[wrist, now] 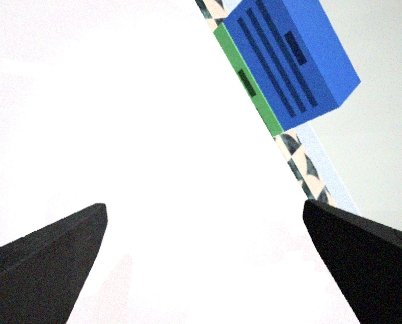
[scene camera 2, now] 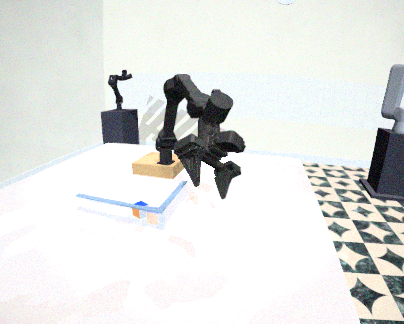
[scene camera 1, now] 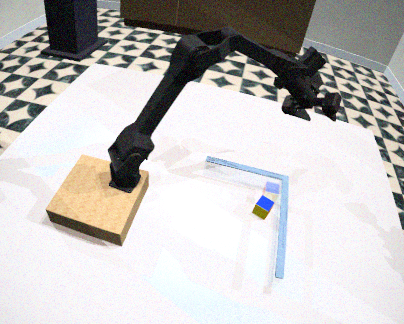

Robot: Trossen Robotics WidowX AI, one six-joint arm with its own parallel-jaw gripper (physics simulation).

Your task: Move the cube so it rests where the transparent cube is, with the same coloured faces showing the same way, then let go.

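Where they show: gripper, between the fingertips: (wrist: 206, 210) (scene camera 2: 211, 193) (scene camera 1: 322, 120); arm's base, origin of its link: (scene camera 2: 166, 162) (scene camera 1: 125, 180).
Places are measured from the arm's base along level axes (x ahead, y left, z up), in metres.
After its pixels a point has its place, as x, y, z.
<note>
The cube (scene camera 1: 263, 207) (scene camera 2: 137, 210) sits on the table inside the corner of the blue-edged walls, with a blue face up, a yellow face towards scene camera 1 and an orange face towards scene camera 2. It is turned a little against the walls. The transparent cube (scene camera 1: 272, 188) (scene camera 2: 152, 217) shows pale beside it, nearer the corner, with a blue top and a pale orange side. My gripper (scene camera 1: 322, 118) {0.465, 0.353, 0.119} (scene camera 2: 209, 193) {0.465, 0.353, 0.119} (wrist: 206, 210) {0.465, 0.353, 0.119} is open and empty, high above the table and beyond the walls, away from the cube. The cube does not show in the wrist view.
Two low see-through walls with blue top edges (scene camera 1: 283, 235) {0.414, -0.011, 0.003} (scene camera 2: 112, 202) {0.414, 0.026, 0.003} meet in a corner around both cubes. The arm stands on a wooden block (scene camera 1: 95, 200) {-0.039, -0.087, -0.002} (scene camera 2: 152, 167) {0.051, -0.041, -0.012}. In the wrist view, a blue box (wrist: 300, 65) and a green one (wrist: 247, 82) stand past the table edge.
</note>
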